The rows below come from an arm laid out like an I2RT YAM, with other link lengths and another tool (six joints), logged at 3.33 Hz.
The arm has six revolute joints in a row. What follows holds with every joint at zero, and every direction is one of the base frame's.
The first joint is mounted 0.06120 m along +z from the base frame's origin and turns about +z.
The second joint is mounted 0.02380 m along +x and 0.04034 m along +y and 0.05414 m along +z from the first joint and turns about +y.
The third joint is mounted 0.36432 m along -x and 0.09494 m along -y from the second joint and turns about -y.
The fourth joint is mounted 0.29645 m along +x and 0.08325 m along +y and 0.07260 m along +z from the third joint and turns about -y.
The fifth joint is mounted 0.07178 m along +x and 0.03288 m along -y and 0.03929 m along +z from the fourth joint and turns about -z.
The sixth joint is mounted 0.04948 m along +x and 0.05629 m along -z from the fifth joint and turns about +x.
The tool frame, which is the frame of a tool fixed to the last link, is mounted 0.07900 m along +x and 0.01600 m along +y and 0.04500 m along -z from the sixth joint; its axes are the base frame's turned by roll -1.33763, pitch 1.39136 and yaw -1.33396 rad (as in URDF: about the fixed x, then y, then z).
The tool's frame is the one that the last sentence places.
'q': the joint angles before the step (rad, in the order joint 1, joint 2, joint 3, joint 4, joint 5, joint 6). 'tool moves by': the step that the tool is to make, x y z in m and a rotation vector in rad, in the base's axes. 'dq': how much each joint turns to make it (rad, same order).
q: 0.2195 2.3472 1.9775 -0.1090 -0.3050 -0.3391
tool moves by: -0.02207 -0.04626 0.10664 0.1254 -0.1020 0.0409
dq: -0.0890 -0.1689 -0.0279 0.0002 -0.1609 0.0492
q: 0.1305 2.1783 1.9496 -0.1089 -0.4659 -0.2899
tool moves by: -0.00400 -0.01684 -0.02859 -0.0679 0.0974 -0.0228
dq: -0.0155 0.0258 0.0154 -0.1180 0.0284 -0.0535
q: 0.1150 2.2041 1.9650 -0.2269 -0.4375 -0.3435
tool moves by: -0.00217 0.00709 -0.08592 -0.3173 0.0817 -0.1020
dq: 0.0783 0.0737 -0.0583 -0.0460 0.3119 -0.1673
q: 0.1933 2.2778 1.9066 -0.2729 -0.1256 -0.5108
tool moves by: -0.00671 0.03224 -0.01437 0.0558 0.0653 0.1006
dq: 0.0291 0.0384 0.0383 -0.0507 -0.0983 0.0091
